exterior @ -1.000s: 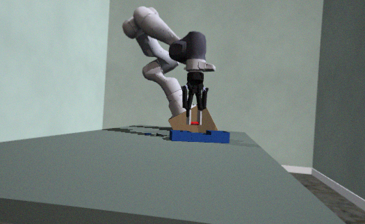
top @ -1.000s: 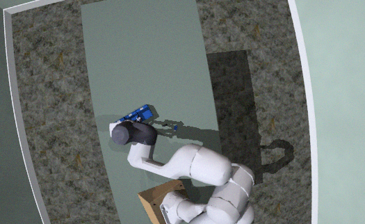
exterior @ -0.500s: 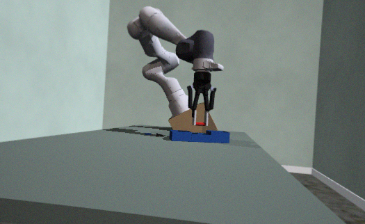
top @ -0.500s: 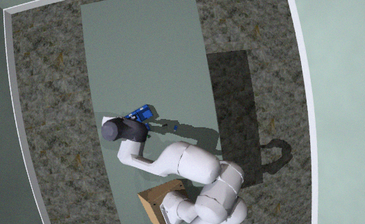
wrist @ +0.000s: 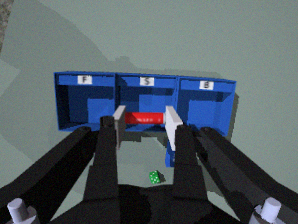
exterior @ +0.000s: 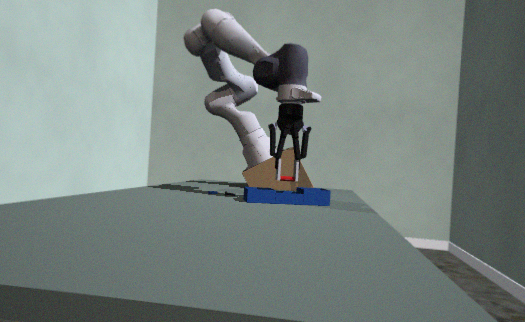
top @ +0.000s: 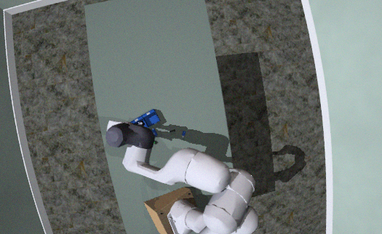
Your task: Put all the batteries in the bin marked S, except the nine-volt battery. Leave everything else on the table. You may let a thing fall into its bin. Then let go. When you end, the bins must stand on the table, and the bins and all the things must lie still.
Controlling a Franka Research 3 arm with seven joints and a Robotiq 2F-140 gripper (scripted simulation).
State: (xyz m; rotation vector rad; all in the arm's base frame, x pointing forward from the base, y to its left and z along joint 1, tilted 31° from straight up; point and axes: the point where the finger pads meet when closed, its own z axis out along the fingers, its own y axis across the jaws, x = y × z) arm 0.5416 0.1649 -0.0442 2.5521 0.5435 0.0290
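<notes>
Right now my hand is 1 cm short of the blue bin and 8 cm above it. Also, from my hand: blue nine-volt battery 5 cm behind, 7 cm to the right, 9 cm below; red cylindrical battery 3 cm below; green item 12 cm behind, 7 cm to the right, 9 cm below.
</notes>
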